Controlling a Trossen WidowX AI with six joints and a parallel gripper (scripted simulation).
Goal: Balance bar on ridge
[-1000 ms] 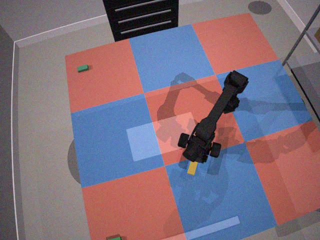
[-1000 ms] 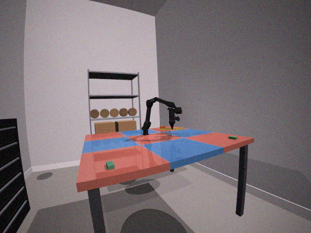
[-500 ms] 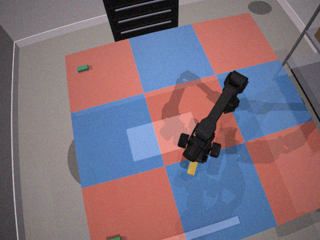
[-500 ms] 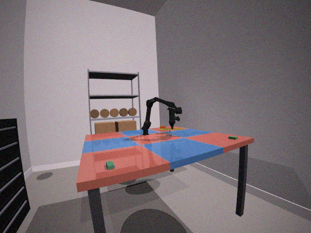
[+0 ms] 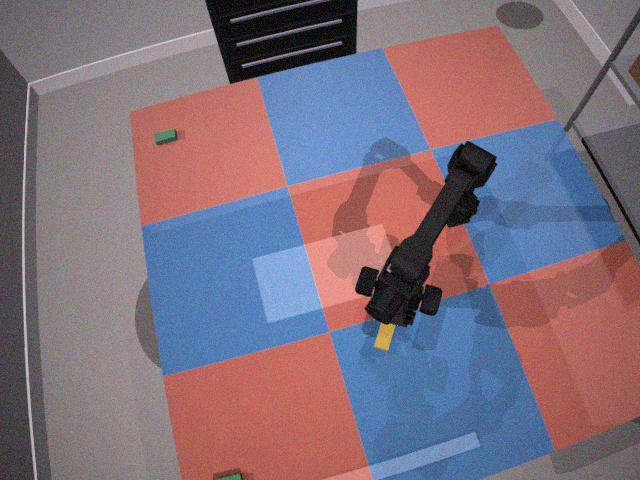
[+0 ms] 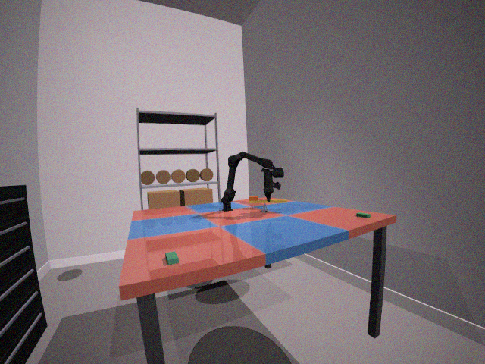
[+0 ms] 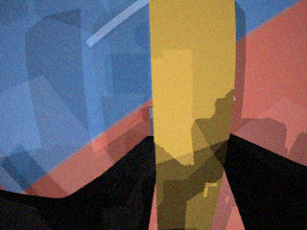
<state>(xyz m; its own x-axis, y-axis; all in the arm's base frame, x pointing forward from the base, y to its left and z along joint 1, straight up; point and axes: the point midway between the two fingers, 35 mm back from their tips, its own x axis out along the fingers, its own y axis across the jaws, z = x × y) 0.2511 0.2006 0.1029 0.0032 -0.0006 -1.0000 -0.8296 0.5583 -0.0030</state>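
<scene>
Now: gripper tip 4 cm above the grey wedge, 2 cm to the left of it and 2 cm past it. Round my gripper tip: green block (70 cm to the right, 49 cm ahead, 6 cm below).
</scene>
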